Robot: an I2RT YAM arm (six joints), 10 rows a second.
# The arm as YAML. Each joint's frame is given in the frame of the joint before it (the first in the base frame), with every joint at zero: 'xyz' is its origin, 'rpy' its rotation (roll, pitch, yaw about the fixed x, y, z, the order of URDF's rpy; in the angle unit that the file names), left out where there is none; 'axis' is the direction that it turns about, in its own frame. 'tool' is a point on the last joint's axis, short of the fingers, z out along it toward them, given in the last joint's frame.
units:
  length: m
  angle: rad
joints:
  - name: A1
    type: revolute
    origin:
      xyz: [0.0, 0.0, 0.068]
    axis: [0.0, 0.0, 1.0]
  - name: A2
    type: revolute
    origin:
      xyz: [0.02, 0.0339, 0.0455]
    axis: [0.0, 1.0, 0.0]
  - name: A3
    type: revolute
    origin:
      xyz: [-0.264, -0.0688, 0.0]
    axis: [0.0, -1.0, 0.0]
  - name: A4
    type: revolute
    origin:
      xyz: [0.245, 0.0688, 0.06]
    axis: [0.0, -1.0, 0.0]
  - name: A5
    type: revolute
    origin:
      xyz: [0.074, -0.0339, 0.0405]
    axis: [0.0, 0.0, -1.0]
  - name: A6
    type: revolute
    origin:
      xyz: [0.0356, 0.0, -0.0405]
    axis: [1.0, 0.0, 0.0]
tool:
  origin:
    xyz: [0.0, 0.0, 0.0]
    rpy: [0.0, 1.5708, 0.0]
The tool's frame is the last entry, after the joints.
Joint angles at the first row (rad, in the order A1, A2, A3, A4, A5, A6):
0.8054, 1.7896, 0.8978, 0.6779, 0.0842, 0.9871
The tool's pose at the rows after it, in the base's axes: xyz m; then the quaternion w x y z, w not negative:
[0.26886 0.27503 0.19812 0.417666 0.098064 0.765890 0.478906]
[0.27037 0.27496 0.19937 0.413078 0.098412 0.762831 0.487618]
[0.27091 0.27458 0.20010 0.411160 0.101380 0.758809 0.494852]
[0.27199 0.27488 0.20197 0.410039 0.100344 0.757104 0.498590]
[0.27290 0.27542 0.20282 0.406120 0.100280 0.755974 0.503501]
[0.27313 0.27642 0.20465 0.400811 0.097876 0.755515 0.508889]
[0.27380 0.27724 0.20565 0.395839 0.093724 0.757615 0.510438]
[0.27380 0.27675 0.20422 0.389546 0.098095 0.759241 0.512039]
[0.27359 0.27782 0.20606 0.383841 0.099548 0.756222 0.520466]
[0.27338 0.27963 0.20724 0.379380 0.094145 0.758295 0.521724]
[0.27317 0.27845 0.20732 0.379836 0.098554 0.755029 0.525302]
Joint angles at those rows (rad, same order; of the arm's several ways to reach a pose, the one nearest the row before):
0.8038, 1.7847, 0.8966, 0.6939, 0.0761, 0.9959
0.7992, 1.7867, 0.9003, 0.7019, 0.0585, 1.0072
0.7969, 1.7875, 0.8989, 0.7154, 0.0514, 1.0193
0.7947, 1.7872, 0.9047, 0.7150, 0.0433, 1.0216
0.7930, 1.7892, 0.9096, 0.7157, 0.0324, 1.0293
0.7930, 1.7881, 0.9159, 0.7107, 0.0180, 1.0354
0.7920, 1.7882, 0.9235, 0.6984, 0.0038, 1.0349
0.7906, 1.7891, 0.9212, 0.6949, -0.0013, 1.0487
0.7919, 1.7885, 0.9248, 0.6994, -0.0123, 1.0642
0.7945, 1.7887, 0.9331, 0.6870, -0.0237, 1.0616
0.7930, 1.7868, 0.9267, 0.6999, -0.0217, 1.0710

